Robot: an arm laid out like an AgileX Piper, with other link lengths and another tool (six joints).
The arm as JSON. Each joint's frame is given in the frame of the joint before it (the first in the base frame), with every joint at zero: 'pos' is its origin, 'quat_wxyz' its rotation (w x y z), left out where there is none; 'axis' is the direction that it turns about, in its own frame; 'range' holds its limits. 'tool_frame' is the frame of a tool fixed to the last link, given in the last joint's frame.
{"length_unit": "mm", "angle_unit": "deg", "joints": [
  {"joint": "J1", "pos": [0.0, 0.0, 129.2], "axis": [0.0, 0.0, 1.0], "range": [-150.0, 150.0]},
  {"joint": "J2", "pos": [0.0, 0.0, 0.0], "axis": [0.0, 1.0, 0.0], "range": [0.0, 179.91]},
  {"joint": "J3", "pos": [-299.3, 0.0, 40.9], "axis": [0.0, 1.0, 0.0], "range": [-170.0, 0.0]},
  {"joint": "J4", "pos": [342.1, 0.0, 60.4], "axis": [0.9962, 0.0, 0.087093], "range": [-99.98, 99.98]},
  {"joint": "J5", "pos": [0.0, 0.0, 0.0], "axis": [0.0, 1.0, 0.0], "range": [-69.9, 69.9]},
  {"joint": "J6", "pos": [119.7, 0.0, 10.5], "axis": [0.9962, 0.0, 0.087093], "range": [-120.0, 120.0]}
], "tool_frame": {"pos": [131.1, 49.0, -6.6], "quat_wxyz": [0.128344, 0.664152, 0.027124, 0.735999]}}
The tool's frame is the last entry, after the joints.
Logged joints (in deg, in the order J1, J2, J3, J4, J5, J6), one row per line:
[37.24 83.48 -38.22 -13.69 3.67 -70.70]
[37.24 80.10 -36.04 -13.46 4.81 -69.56]
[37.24 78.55 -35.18 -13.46 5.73 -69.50]
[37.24 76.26 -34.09 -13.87 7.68 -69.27]
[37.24 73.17 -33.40 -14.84 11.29 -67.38]
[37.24 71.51 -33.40 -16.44 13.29 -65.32]
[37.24 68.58 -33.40 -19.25 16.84 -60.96]
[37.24 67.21 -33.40 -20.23 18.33 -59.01]
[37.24 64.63 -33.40 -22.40 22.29 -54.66]
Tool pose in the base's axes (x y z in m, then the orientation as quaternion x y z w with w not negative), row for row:
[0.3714 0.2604 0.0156 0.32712 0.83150 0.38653 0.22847]
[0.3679 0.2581 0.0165 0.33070 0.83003 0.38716 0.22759]
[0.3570 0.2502 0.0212 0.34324 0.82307 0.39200 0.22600]
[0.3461 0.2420 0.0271 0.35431 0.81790 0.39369 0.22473]
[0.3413 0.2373 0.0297 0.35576 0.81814 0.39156 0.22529]
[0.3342 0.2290 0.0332 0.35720 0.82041 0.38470 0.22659]
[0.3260 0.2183 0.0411 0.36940 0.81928 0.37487 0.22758]
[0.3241 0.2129 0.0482 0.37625 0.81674 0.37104 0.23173]
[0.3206 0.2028 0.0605 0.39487 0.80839 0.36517 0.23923]
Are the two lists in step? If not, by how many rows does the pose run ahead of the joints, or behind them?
The pose runs 2 rows behind the joints: the pose in row i belongs to the joints in row i - 2.
